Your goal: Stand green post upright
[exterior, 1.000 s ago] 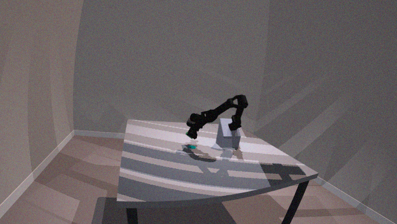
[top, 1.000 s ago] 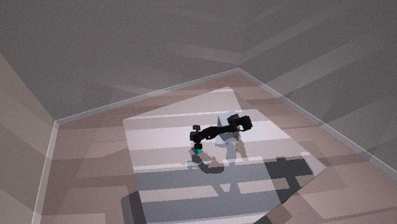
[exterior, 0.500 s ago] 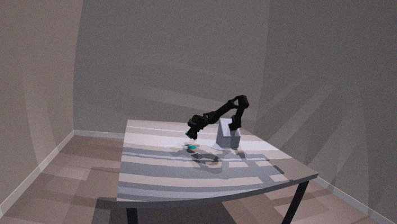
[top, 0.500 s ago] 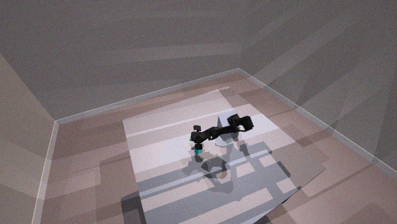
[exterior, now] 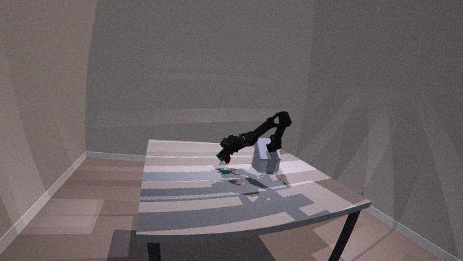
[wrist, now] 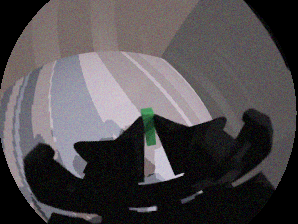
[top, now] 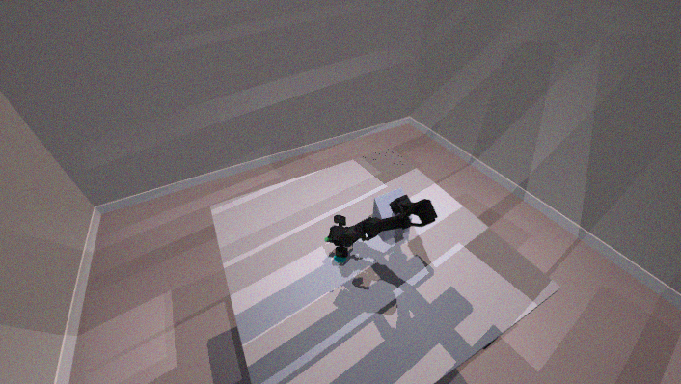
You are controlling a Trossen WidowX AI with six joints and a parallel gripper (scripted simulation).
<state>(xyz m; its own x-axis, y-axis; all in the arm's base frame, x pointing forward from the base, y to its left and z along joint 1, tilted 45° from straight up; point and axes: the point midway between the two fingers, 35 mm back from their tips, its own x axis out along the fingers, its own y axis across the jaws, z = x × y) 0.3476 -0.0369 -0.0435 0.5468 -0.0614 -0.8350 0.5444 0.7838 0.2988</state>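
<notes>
My gripper tip is 9 cm above the cyan circle, 7 cm to the right of it and 2 cm past it. From my gripper tip the other things lie so: green post: 1 cm below, 1 cm behind.
</notes>
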